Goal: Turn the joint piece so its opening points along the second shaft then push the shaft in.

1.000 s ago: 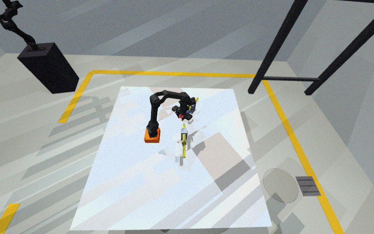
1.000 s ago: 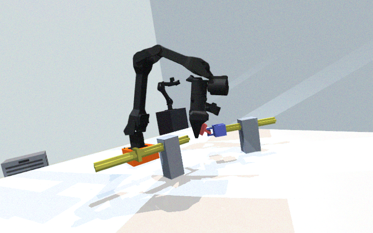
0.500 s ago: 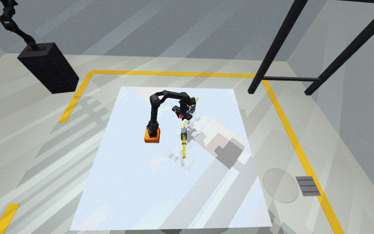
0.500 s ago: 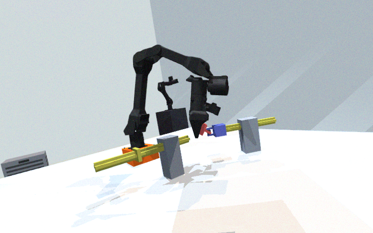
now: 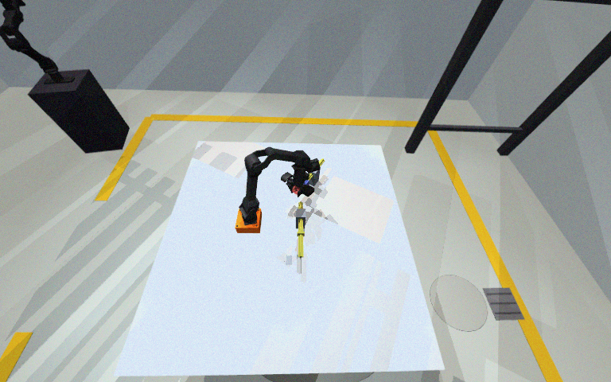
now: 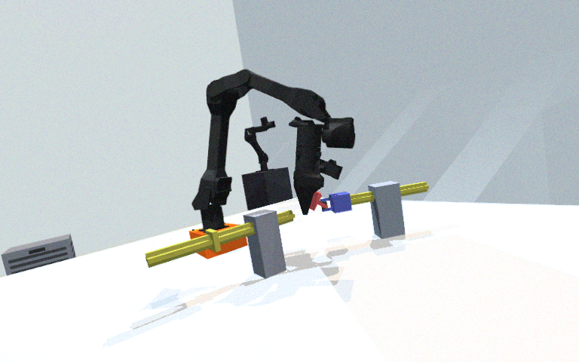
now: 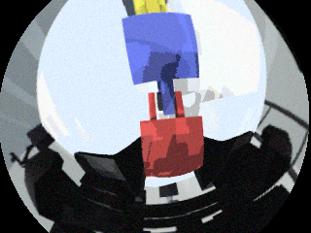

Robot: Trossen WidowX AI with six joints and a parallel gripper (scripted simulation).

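Right now my gripper tip is 30 mm below the red square joint piece, 20 mm short of it and 10 mm to the right of it.
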